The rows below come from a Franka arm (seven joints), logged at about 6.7 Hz.
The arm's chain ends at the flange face. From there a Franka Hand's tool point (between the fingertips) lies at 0.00 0.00 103.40 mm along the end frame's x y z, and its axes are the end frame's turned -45 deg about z.
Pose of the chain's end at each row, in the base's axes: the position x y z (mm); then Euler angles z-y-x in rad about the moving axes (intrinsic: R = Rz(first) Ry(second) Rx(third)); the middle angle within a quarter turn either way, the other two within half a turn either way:
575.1 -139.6 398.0 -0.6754 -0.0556 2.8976
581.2 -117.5 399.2 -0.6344 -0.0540 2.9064
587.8 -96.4 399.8 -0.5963 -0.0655 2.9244
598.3 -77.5 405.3 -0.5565 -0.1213 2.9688
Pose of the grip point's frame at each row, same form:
563.8 -162.6 297.8 0.0891 0.1316 2.9283
571.3 -140.1 298.8 0.1315 0.1267 2.9358
580.8 -118.5 299.0 0.1713 0.1060 2.9408
599.4 -99.1 304.2 0.2147 0.0351 2.9337

